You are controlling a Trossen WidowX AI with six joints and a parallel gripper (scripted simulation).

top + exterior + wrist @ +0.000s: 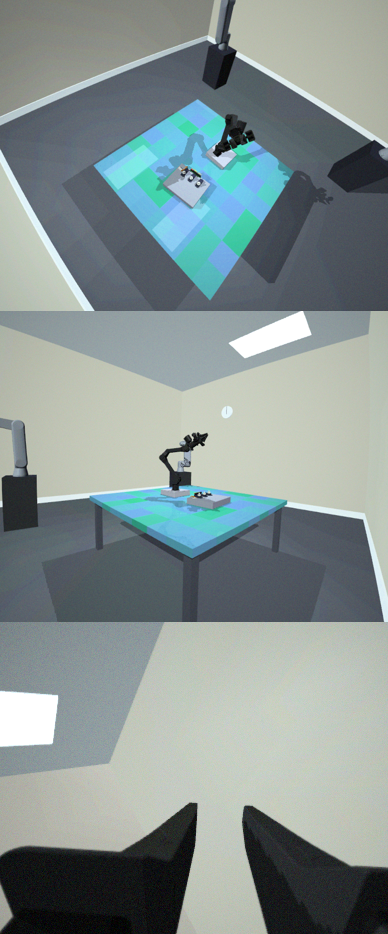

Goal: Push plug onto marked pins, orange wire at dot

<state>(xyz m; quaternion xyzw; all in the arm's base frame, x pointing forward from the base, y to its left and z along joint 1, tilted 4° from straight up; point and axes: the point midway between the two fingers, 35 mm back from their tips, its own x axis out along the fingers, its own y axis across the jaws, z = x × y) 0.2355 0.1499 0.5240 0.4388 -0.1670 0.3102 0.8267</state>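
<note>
Right now my gripper tip is 530 mm above the red band, 210 mm to the left of it and 70 mm short of it. Also, from my gripper tip: grey printed holder 580 mm below, 220 mm ahead, 140 mm to the right; then white dot 530 mm below, 200 mm to the right, 70 mm ahead.
</note>
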